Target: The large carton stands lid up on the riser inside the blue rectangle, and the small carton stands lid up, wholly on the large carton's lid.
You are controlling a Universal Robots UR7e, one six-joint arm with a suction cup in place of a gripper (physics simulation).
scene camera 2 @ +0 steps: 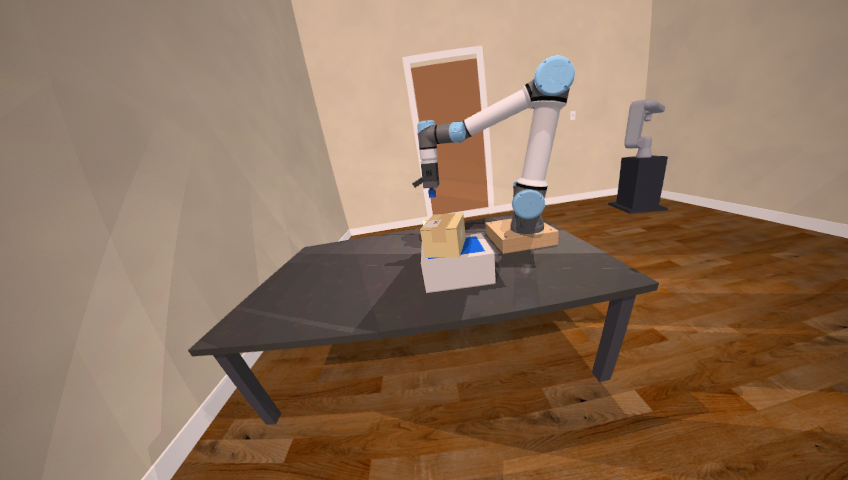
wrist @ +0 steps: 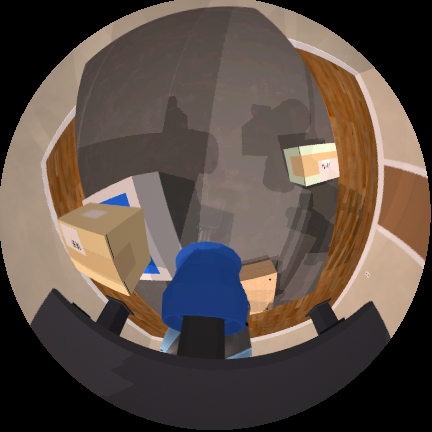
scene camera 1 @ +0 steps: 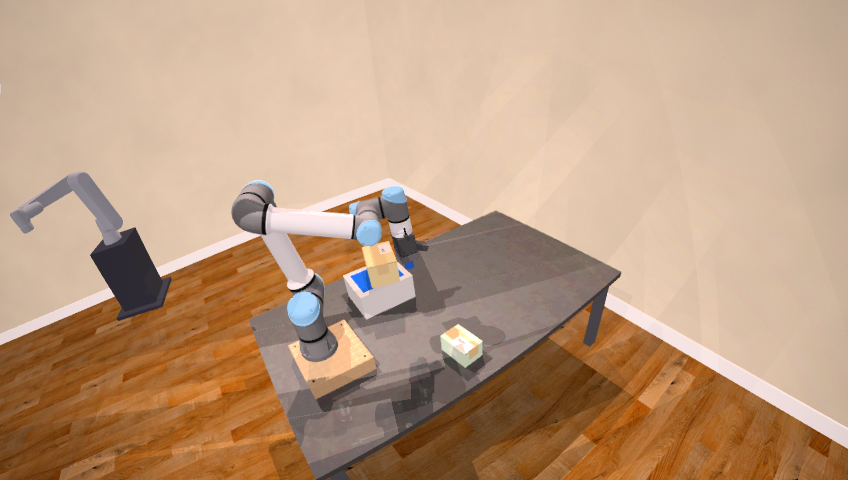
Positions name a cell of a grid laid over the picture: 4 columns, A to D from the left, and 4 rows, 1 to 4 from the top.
Scene:
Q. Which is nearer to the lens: the large tan carton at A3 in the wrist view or the white riser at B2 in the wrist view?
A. The large tan carton.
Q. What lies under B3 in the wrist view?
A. My suction cup.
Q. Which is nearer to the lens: the large tan carton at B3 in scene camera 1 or the small pale carton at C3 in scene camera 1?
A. The small pale carton.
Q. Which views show the white riser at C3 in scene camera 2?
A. Scene camera 2, the wrist view and scene camera 1: all of them.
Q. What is my suction cup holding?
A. Nothing.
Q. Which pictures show the large tan carton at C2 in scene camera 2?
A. Scene camera 2, the wrist view and scene camera 1: all of them.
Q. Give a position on a small pale carton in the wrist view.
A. C2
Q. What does the small pale carton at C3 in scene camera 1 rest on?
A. The table.

